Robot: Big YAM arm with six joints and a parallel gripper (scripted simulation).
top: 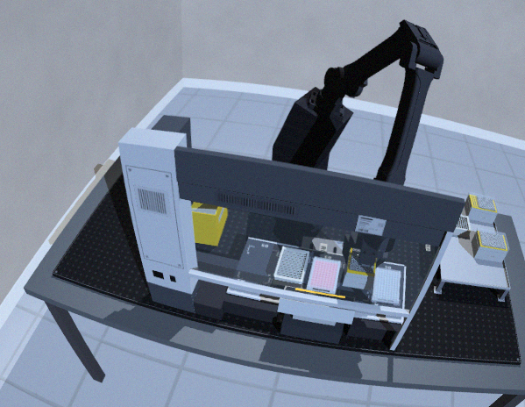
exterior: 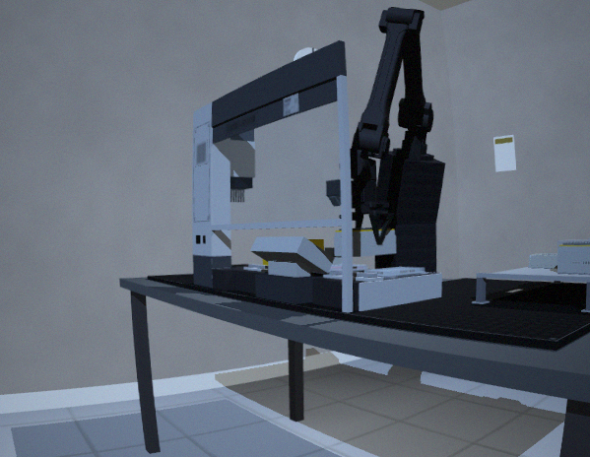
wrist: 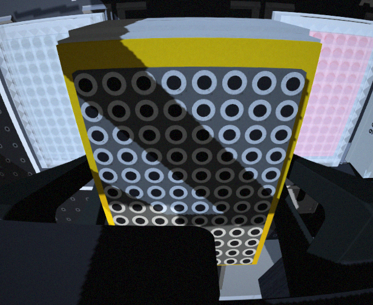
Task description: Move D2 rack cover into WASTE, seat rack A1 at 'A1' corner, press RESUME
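Now: hand 100 mm to the left of the pink plate and 70 mm above it. Also, from my hand: tip rack (10 mm ahead, 10 mm to the left, 10 mm above); reservoir W06 (200 mm to the right, 70 mm below); clear plate (10 mm ahead, 100 mm to the left, 70 mm below).
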